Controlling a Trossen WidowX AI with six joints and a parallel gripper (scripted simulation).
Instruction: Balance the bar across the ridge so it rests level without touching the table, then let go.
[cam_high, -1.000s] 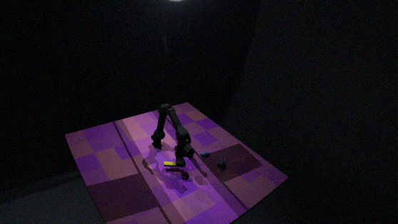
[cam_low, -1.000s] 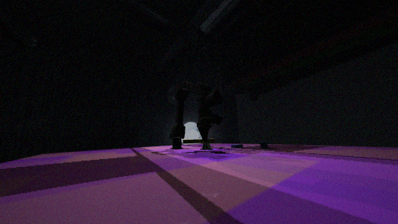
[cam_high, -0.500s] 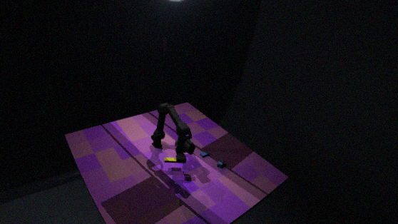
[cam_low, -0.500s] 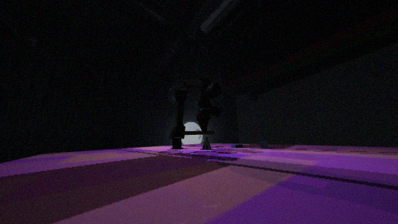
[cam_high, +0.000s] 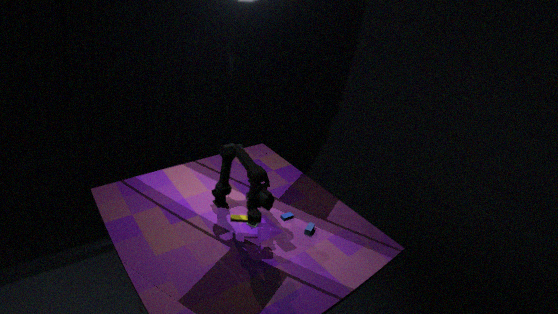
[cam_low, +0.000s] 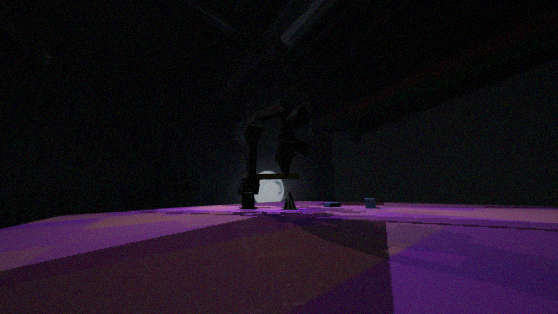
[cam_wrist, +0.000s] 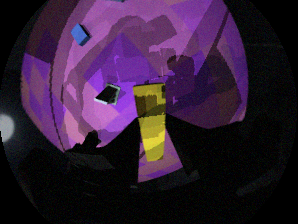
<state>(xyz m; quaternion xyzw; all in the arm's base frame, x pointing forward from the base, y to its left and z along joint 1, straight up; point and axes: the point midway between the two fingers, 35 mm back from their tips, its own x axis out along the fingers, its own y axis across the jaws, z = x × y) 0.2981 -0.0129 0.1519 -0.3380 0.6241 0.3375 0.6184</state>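
Now: gripper tip 2 cm past the yellow bar and 2 cm to the left of it. Round my gripper tip: ridge (7 cm behind, 7 cm to the left, 8 cm below).
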